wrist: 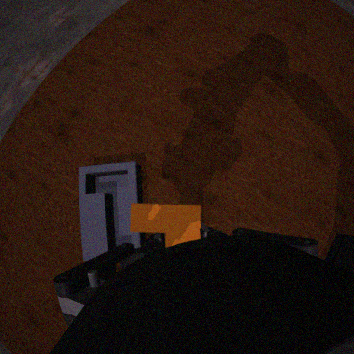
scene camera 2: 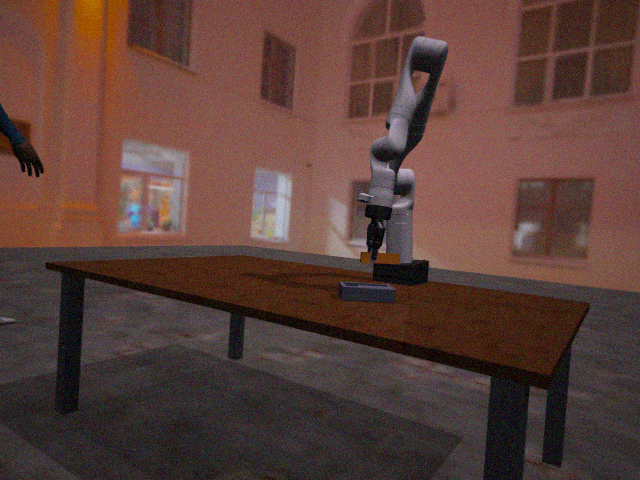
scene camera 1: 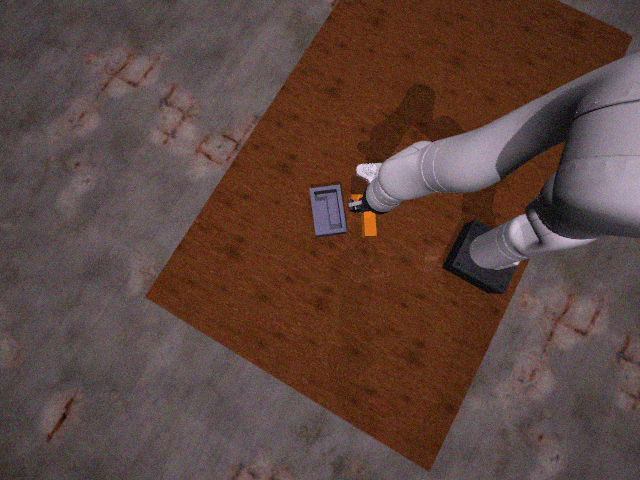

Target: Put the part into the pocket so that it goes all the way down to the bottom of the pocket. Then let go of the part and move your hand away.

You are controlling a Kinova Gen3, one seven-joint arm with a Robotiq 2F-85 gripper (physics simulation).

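Frame: origin at the arm's base, x back, y right, z up, level; metres.
Where they show: gripper, fingertip midpoint: (wrist: 180, 235) (scene camera 2: 371, 261) (scene camera 1: 366, 208); arm's base, origin of the base link: (scene camera 1: 486, 251).
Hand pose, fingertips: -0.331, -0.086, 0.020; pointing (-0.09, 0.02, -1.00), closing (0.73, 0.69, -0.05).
Things, the pixels of their top centre, and the offset from my fingertips, as dx, dy, dz. "*": a spot on its surface instead. Level surfaces: height alone.
- orange L-shaped part, middle of its top: (wrist: 163, 269) (scene camera 1: 363, 214) (scene camera 2: 380, 252) +0.002, -0.027, +0.029
- blue-grey block, middle of its top: (wrist: 106, 212) (scene camera 2: 366, 285) (scene camera 1: 327, 209) -0.092, -0.047, -0.055
- L-shaped pocket, surface spot: (scene camera 1: 334, 210) * -0.078, -0.031, -0.086
- brown wooden table, its level: dz -0.092
The orange L-shaped part (scene camera 1: 369, 225) (scene camera 2: 388, 258) (wrist: 165, 216) is held level above the table. My gripper (scene camera 1: 356, 205) (scene camera 2: 373, 256) (wrist: 180, 235) is shut on it; the fingers and wrist hide some of it. A blue-grey block (scene camera 1: 320, 223) (scene camera 2: 368, 293) (wrist: 93, 220) lies on the table, with an L-shaped pocket (scene camera 1: 334, 210) open at its top. In scene camera 1 the part is just right of the block, apart from it. Its short arm points left at the top and its long arm runs down, roughly turned like the pocket. In scene camera 2 it is higher than the block.
The brown wooden table (scene camera 1: 289, 289) (scene camera 2: 206, 289) (wrist: 70, 125) carries the block. The arm's dark base (scene camera 1: 478, 268) (scene camera 2: 408, 273) stands to the right in scene camera 1. The arm's shadow falls on the table. A person's hand (scene camera 2: 26, 156) shows at the left edge of scene camera 2, beyond the table.
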